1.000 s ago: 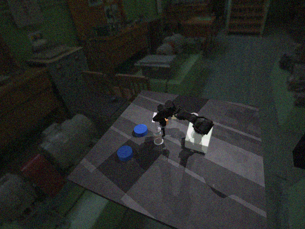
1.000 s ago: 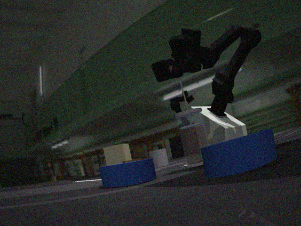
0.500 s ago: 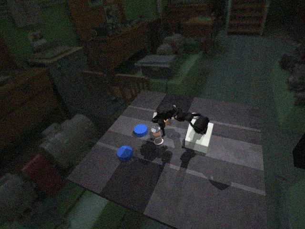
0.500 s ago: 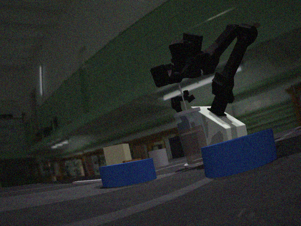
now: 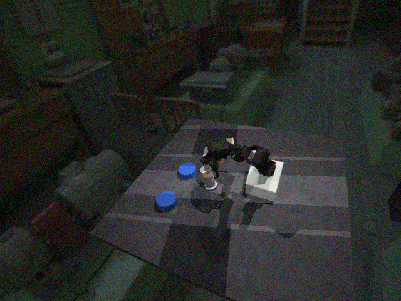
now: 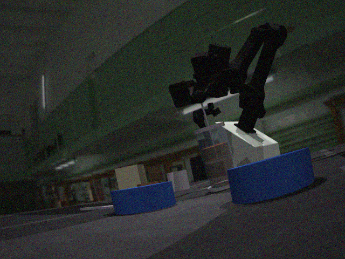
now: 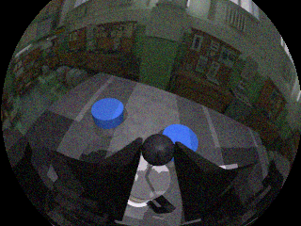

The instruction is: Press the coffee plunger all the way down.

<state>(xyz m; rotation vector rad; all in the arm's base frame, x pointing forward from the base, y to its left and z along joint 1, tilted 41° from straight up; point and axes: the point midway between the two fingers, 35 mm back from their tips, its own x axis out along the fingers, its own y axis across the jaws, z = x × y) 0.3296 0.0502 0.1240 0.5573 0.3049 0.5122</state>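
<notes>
My gripper tip is 30 mm past the coffee press, 20 mm to the left of it and 100 mm above it.
</notes>
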